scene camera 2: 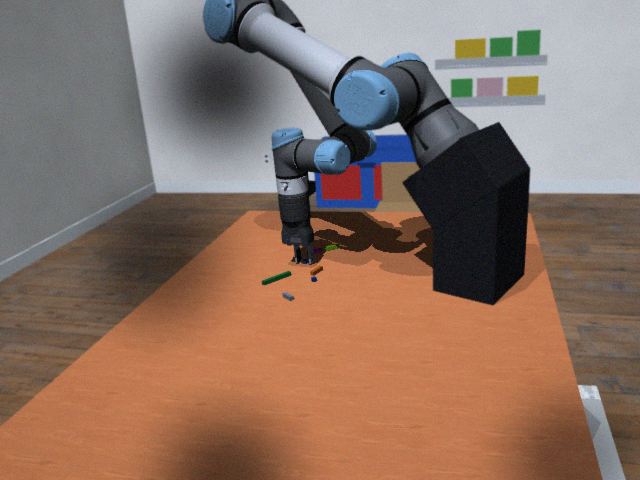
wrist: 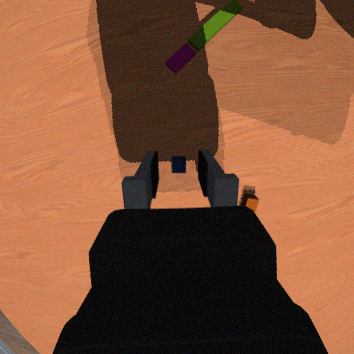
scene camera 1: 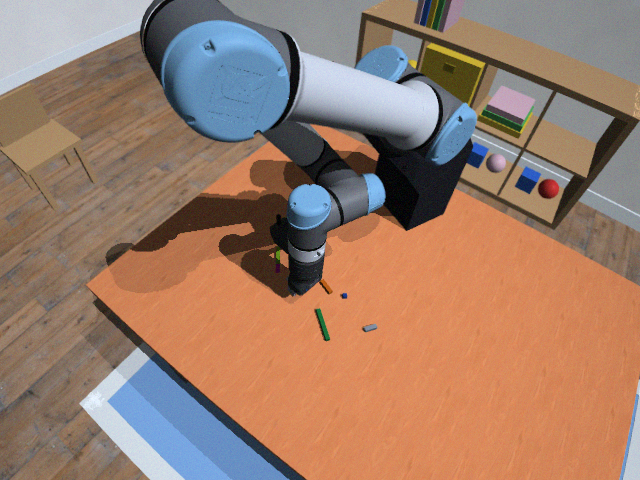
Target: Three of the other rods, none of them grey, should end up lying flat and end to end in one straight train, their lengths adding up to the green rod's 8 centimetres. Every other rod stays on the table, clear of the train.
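Pixels of known places: gripper, fingertip midpoint: (scene camera 2: pixel 304 261) (wrist: pixel 177 164) (scene camera 1: pixel 297 288); arm's base at its link origin: (scene camera 2: pixel 450 151).
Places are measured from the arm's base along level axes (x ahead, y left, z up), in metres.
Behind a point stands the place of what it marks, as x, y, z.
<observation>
My gripper (scene camera 2: pixel 303 262) @[0.353, -0.119, -0.292] (wrist: pixel 177 164) @[0.353, -0.119, -0.292] is open and low at the table, its fingers on either side of a small blue rod (scene camera 2: pixel 304 261) @[0.353, -0.114, -0.289] (wrist: pixel 178 164) @[0.352, -0.120, -0.286], with gaps on both sides. A lime rod (scene camera 1: pixel 278 255) @[0.290, -0.205, -0.286] (scene camera 2: pixel 331 248) @[0.287, -0.202, -0.292] (wrist: pixel 217 23) @[0.289, -0.205, -0.286] and a purple rod (scene camera 1: pixel 277 268) @[0.327, -0.188, -0.286] (scene camera 2: pixel 317 250) @[0.324, -0.185, -0.289] (wrist: pixel 180 58) @[0.324, -0.188, -0.286] lie flat in line, ends meeting or nearly so, partly in shadow. An orange rod (scene camera 1: pixel 325 286) @[0.321, -0.058, -0.287] (scene camera 2: pixel 316 270) @[0.319, -0.051, -0.288] (wrist: pixel 252 203) @[0.310, -0.070, -0.286] lies beside the gripper, partly hidden in the wrist view. A second blue rod (scene camera 1: pixel 344 295) @[0.324, -0.006, -0.287] (scene camera 2: pixel 313 279) @[0.323, 0.000, -0.289] lies near it. The green rod (scene camera 1: pixel 322 324) @[0.418, -0.023, -0.286] (scene camera 2: pixel 276 277) @[0.414, -0.019, -0.288] lies apart.
A grey rod (scene camera 1: pixel 370 327) @[0.377, 0.081, -0.287] (scene camera 2: pixel 287 296) @[0.376, 0.087, -0.289] lies on the orange table (scene camera 1: pixel 465 335) @[0.295, 0.298, -0.297] (scene camera 2: pixel 310 361) @[0.308, 0.344, -0.296], apart from the green rod. The arm's black base (scene camera 1: pixel 418 186) @[0.063, 0.065, -0.113] (scene camera 2: pixel 465 232) @[-0.011, 0.120, -0.144] stands at one table side. The arm's shadow falls across the lime and purple rods.
</observation>
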